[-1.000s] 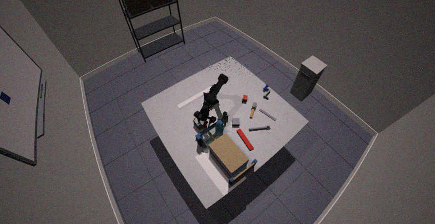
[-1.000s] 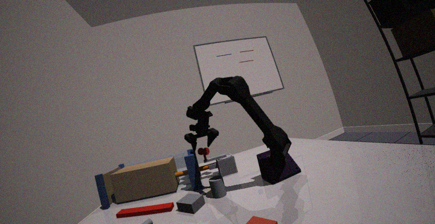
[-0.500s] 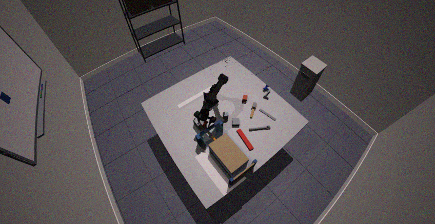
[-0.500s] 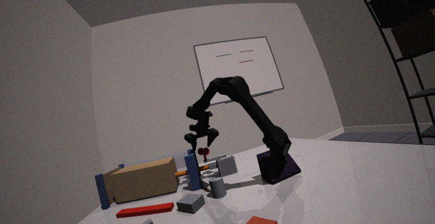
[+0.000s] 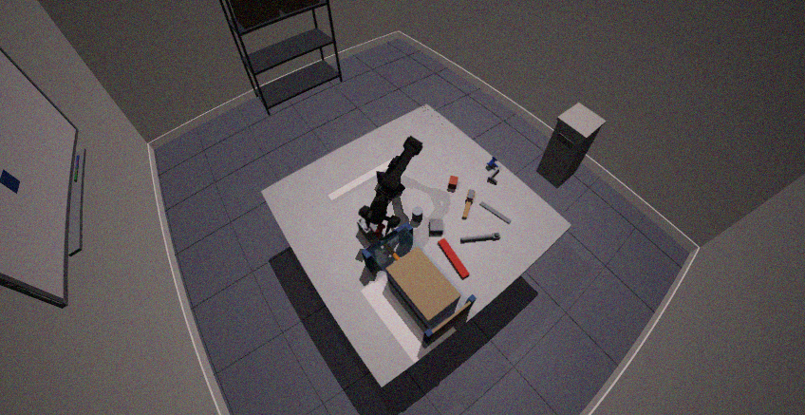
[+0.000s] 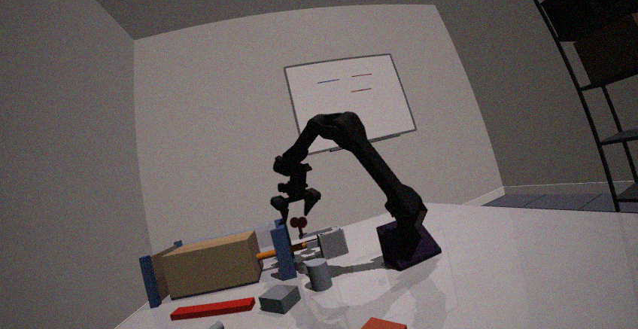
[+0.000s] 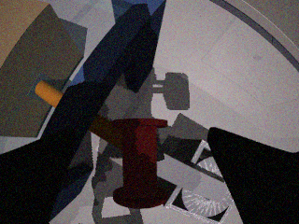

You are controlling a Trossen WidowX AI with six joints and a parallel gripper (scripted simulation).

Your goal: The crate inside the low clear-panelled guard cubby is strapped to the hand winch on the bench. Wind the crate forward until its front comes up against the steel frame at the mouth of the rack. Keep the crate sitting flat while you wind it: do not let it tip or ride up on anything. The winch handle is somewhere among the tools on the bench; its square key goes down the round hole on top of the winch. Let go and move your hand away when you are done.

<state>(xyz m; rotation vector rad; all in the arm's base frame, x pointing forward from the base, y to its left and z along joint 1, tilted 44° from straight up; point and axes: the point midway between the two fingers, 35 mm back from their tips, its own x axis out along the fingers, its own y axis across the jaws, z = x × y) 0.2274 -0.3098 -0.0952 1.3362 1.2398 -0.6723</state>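
Right now my gripper tip is 4 cm past the winch handle with red knob, 2 cm to the right of it and 6 cm above it. Round my gripper tip: grey block 13 cm ahead, 28 cm to the left, 14 cm below; blue frame 5 cm ahead, 1 cm to the left, 5 cm below; grey winch 12 cm behind, 2 cm to the left, 13 cm below.
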